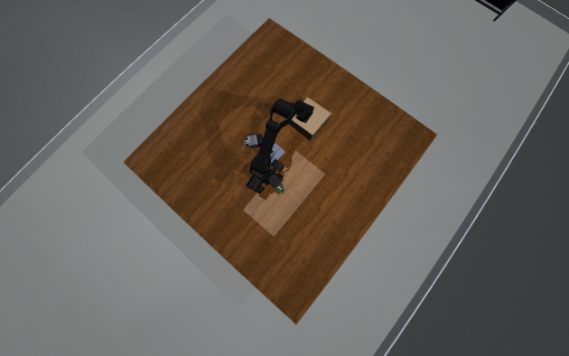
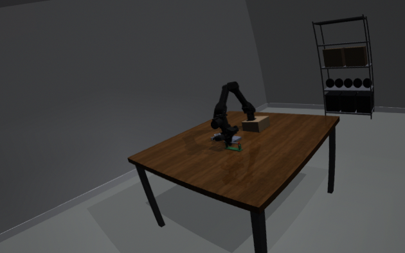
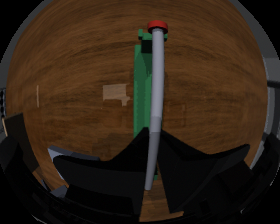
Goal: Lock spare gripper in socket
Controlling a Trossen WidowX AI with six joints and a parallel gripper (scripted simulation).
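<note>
Right now the green rack is 20 mm to the left of my gripper tip. Also, from my gripper tip: grey mount: 130 mm behind, 70 mm to the right, 30 mm above; then spare gripper: 210 mm to the right, 140 mm behind.
</note>
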